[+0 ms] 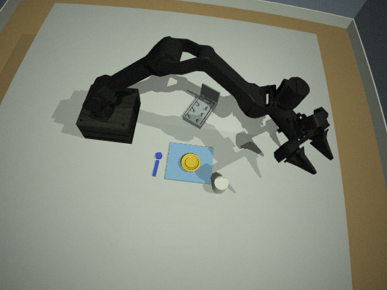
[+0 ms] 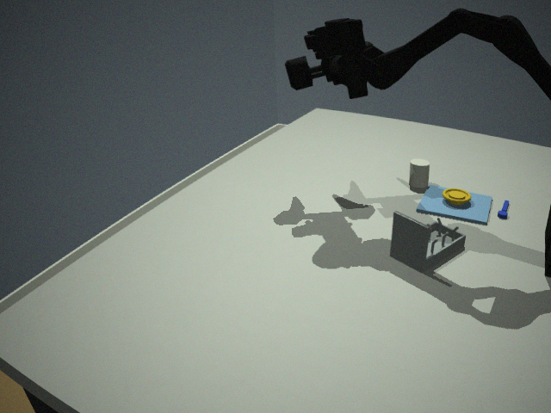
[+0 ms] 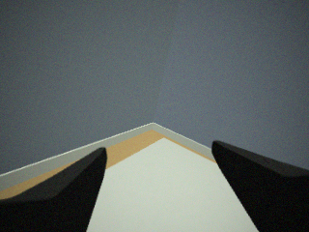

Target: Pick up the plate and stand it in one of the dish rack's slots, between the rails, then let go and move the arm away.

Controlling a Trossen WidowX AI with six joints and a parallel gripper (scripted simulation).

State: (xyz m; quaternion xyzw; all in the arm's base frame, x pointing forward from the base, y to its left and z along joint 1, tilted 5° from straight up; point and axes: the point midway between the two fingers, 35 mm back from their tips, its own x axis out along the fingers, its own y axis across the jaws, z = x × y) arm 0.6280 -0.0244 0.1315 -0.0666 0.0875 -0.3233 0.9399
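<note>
Right now the yellow plate is 330 mm behind my gripper tip, 240 mm below it and 10 mm to the right of it. The rest, counted from my gripper tip: white cup (230 mm below, 220 mm behind, 50 mm to the right); then grey dish rack (360 mm behind, 230 mm below, 200 mm to the left); then blue spoon (440 mm behind, 250 mm below, 30 mm to the right).
</note>
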